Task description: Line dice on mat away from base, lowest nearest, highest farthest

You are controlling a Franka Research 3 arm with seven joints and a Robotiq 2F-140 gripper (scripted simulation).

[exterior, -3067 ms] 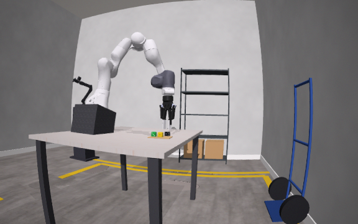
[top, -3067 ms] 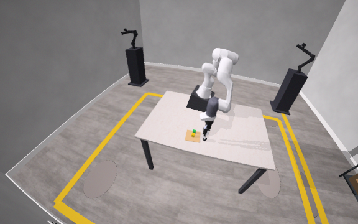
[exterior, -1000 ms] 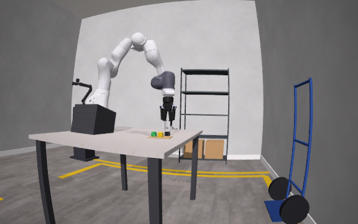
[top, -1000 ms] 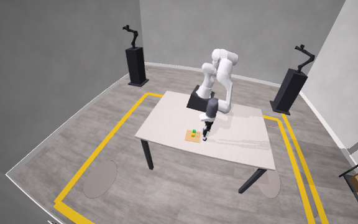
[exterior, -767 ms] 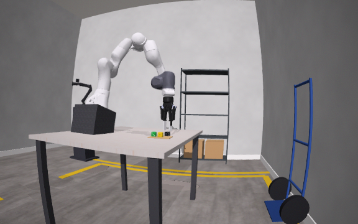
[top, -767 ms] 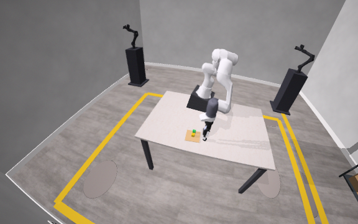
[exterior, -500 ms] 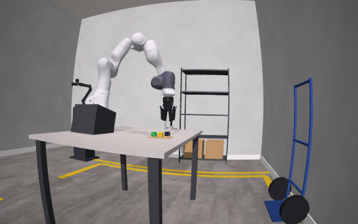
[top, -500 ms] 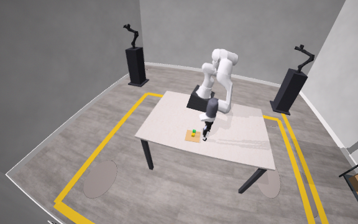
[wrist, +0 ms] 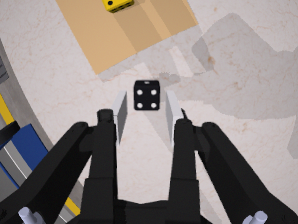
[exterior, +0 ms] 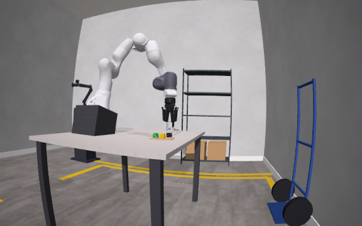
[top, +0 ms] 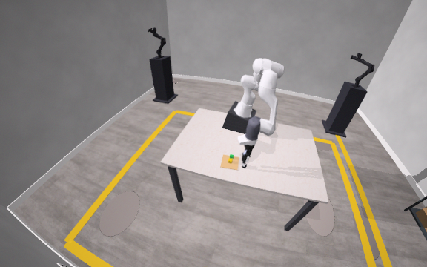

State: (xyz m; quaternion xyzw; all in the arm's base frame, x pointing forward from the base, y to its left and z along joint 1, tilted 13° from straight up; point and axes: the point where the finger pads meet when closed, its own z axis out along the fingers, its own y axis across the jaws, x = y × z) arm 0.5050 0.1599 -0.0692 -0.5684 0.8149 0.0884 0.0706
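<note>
The black die is 6 cm below my hand. Round my hand: yellow die 1 cm behind, 12 cm to the right, 5 cm below; green die 6 cm behind, 12 cm to the right, 5 cm below; tan mat 1 cm behind, 12 cm to the right, 7 cm below.
</note>
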